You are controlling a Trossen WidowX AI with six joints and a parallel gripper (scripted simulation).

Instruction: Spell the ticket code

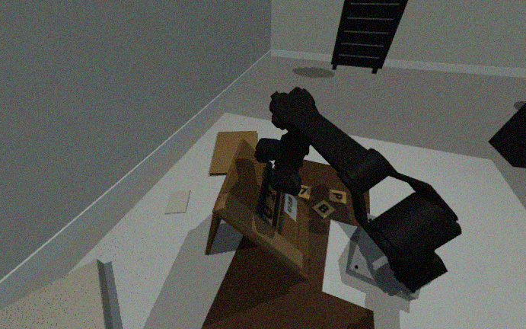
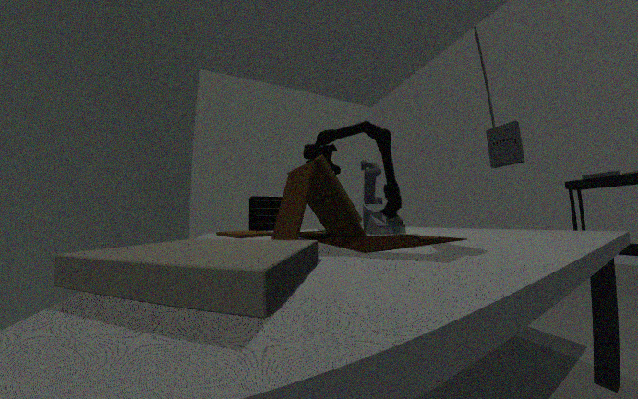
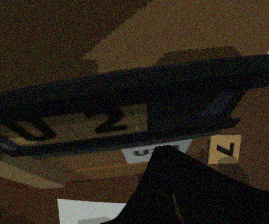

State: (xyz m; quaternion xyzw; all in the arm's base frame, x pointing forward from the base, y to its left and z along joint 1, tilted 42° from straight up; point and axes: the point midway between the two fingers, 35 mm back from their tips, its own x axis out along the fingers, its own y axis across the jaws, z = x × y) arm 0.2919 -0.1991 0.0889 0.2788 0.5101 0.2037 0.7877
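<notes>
Right now my gripper tip is 10 cm above the white ticket, 3 cm past it and 1 cm to the left of it. Also, from my gripper tip: brown mat: 20 cm below, 13 cm behind, 7 cm to the left; flat tan panel: 32 cm to the right, 25 cm ahead, 19 cm below.
</notes>
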